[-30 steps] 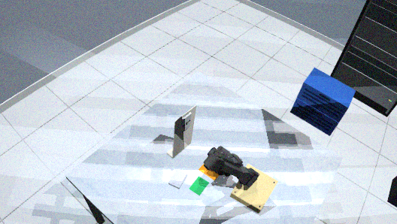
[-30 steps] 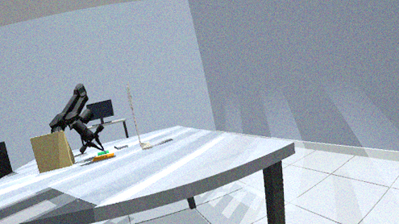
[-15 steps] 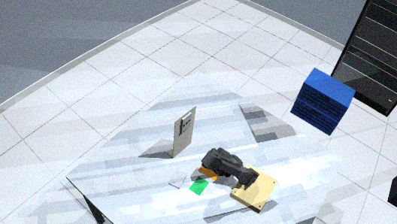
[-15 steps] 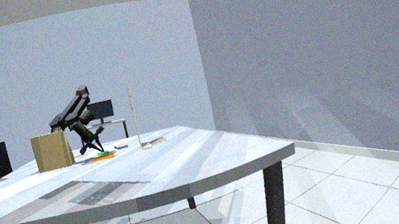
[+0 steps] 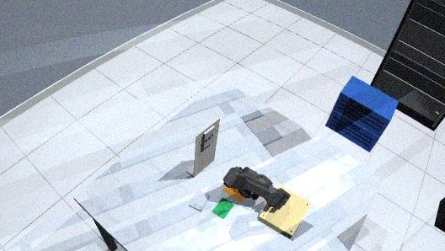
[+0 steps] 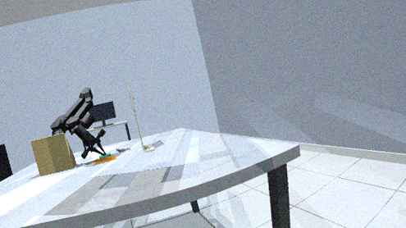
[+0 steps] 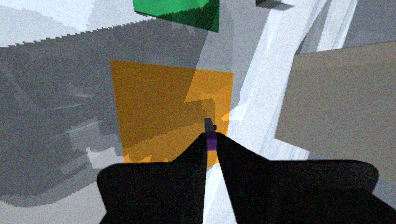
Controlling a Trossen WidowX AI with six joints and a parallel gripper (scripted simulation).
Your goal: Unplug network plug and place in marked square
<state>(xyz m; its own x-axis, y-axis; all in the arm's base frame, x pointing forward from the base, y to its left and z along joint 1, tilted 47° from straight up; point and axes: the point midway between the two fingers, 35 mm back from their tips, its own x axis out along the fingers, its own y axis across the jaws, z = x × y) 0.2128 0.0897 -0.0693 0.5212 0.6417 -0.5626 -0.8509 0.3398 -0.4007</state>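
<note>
Now: gripper tip 10 mm past the orange square and 20 mm above it. Also, from my gripper tip: grey plate: 100 mm ahead, 190 mm to the left, 20 mm below; upright panel: 220 mm ahead, 20 mm to the left, 140 mm above; purple network plug: right at my gripper tip.
</note>
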